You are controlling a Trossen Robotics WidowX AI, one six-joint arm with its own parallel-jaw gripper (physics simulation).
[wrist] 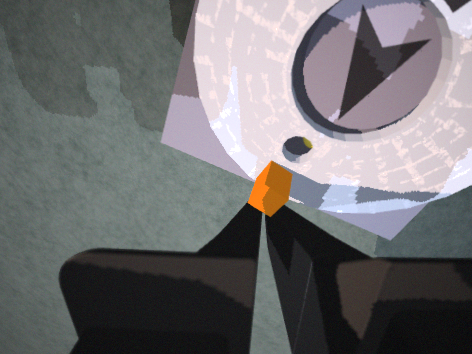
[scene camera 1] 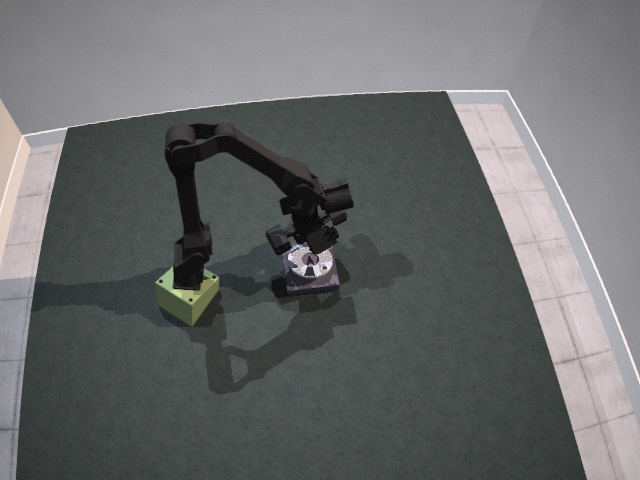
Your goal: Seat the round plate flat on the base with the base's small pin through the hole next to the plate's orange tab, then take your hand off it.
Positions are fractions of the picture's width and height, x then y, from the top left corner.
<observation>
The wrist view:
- my gripper: 0.55, 0.59
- round plate: 0.52, 0.18
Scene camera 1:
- my gripper: 0.48, 0.50
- round plate: 0.46, 0.53
</observation>
